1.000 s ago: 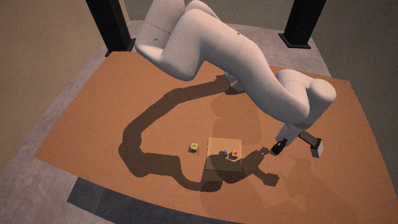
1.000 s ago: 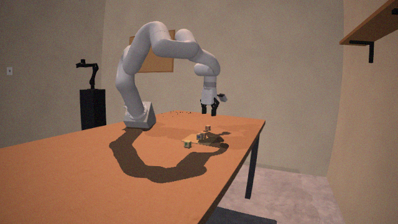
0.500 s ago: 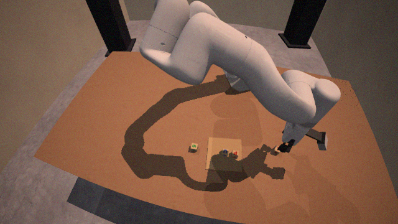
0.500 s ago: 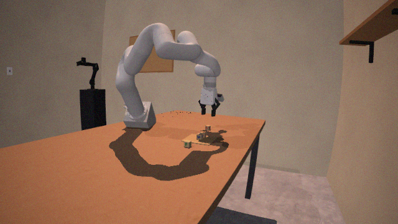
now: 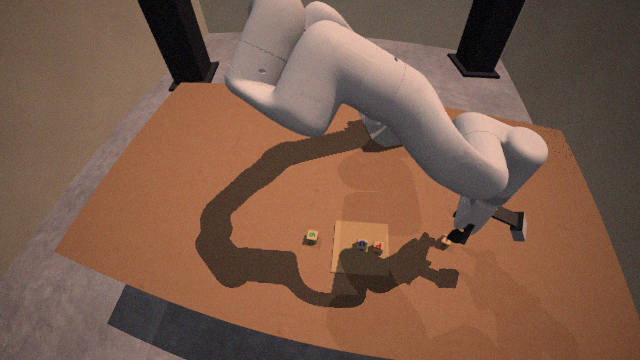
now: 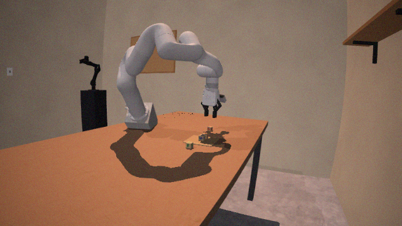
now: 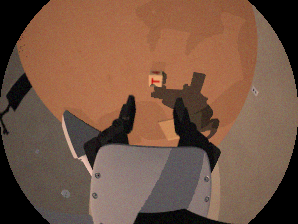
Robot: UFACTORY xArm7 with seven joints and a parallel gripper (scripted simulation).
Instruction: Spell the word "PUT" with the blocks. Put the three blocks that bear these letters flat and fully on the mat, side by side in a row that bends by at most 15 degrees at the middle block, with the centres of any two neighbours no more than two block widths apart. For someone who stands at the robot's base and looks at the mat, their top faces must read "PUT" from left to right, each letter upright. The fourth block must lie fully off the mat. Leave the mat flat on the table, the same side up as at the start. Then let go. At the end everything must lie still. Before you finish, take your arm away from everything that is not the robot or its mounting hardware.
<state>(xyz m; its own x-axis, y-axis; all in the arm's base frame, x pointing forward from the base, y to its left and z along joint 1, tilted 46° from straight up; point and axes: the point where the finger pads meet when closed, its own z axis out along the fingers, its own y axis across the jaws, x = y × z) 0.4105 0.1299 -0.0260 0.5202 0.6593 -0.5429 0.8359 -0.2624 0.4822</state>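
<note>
Now: the T block 90 mm below my hand. Also, from my hand: tan mat: 10 mm behind, 220 mm to the right, 100 mm below; P block: 180 mm to the right, 80 mm below.
</note>
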